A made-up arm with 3 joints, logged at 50 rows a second.
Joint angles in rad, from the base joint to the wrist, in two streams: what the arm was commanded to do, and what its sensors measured. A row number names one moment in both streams.
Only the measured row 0 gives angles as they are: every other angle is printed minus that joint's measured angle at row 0.
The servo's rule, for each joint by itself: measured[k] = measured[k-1] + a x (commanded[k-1-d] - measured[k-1]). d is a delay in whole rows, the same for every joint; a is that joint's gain. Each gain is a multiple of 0.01, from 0.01 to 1. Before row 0 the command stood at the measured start. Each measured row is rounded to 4 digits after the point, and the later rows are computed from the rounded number. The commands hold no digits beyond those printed.
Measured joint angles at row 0:
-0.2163 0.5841 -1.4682
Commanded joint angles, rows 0 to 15:
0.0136 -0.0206 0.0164
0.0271 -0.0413 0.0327
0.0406 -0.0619 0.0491
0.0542 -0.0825 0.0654
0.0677 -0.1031 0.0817
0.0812 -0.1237 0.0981
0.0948 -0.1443 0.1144
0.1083 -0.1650 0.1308
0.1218 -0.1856 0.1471
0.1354 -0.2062 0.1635
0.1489 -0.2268 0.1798
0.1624 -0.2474 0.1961
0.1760 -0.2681 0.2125
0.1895 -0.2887 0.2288
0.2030 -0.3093 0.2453
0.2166 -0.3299 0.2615
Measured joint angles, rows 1 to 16:
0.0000 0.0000 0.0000
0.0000 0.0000 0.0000
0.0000 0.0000 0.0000
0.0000 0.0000 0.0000
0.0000 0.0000 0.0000
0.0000 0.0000 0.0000
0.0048 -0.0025 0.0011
0.0126 -0.0072 0.0033
0.0224 -0.0138 0.0065
0.0335 -0.0220 0.0106
0.0455 -0.0317 0.0156
0.0580 -0.0427 0.0214
0.0709 -0.0549 0.0279
0.0840 -0.0681 0.0351
0.0972 -0.0822 0.0429
0.1106 -0.0971 0.0513
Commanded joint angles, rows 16 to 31:
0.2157 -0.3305 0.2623
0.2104 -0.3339 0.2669
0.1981 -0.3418 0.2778
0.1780 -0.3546 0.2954
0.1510 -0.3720 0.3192
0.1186 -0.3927 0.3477
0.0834 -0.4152 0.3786
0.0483 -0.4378 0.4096
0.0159 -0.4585 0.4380
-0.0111 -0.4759 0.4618
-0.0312 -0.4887 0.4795
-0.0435 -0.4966 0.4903
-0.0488 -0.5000 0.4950
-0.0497 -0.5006 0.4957
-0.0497 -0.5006 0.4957
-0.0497 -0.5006 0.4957
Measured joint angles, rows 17 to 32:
0.1240 -0.1127 0.0603
0.1374 -0.1289 0.0698
0.1509 -0.1456 0.0798
0.1644 -0.1628 0.0902
0.1779 -0.1804 0.1011
0.1914 -0.1983 0.1123
0.1999 -0.2142 0.1228
0.2036 -0.2286 0.1329
0.2017 -0.2422 0.1430
0.1934 -0.2557 0.1537
0.1786 -0.2697 0.1653
0.1576 -0.2845 0.1781
0.1316 -0.3002 0.1921
0.1024 -0.3167 0.2073
0.0721 -0.3337 0.2234
0.0430 -0.3508 0.2401

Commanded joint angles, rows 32 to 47:
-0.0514 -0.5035 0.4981
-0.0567 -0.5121 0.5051
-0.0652 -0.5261 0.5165
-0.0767 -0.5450 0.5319
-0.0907 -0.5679 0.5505
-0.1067 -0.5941 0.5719
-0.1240 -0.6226 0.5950
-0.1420 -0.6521 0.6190
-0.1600 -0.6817 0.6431
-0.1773 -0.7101 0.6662
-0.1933 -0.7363 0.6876
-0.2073 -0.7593 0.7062
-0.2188 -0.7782 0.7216
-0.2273 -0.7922 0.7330
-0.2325 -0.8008 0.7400
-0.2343 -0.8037 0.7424
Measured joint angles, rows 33 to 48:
0.0170 -0.3673 0.2569
-0.0042 -0.3828 0.2732
-0.0198 -0.3969 0.2887
-0.0303 -0.4093 0.3032
-0.0371 -0.4203 0.3167
-0.0415 -0.4299 0.3292
-0.0450 -0.4387 0.3410
-0.0491 -0.4475 0.3525
-0.0547 -0.4569 0.3640
-0.0624 -0.4675 0.3758
-0.0723 -0.4795 0.3880
-0.0843 -0.4933 0.4009
-0.0982 -0.5088 0.4145
-0.1135 -0.5260 0.4288
-0.1298 -0.5447 0.4438
-0.1464 -0.5645 0.4594

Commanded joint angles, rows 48 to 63:
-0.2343 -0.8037 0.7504
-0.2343 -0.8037 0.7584
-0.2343 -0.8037 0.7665
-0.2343 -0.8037 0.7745
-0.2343 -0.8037 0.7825
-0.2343 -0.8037 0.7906
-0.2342 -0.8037 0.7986
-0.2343 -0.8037 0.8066
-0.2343 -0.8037 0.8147
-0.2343 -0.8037 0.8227
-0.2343 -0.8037 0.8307
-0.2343 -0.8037 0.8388
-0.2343 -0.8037 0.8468
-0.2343 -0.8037 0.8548
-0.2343 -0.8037 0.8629
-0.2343 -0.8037 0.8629
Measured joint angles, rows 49 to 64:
-0.1628 -0.5851 0.4754
-0.1784 -0.6060 0.4916
-0.1925 -0.6267 0.5077
-0.2047 -0.6466 0.5235
-0.2144 -0.6651 0.5387
-0.2214 -0.6817 0.5530
-0.2259 -0.6963 0.5668
-0.2288 -0.7092 0.5802
-0.2307 -0.7205 0.5932
-0.2320 -0.7305 0.6059
-0.2328 -0.7393 0.6183
-0.2333 -0.7470 0.6304
-0.2336 -0.7538 0.6422
-0.2338 -0.7598 0.6537
-0.2340 -0.7651 0.6650
-0.2341 -0.7697 0.6760

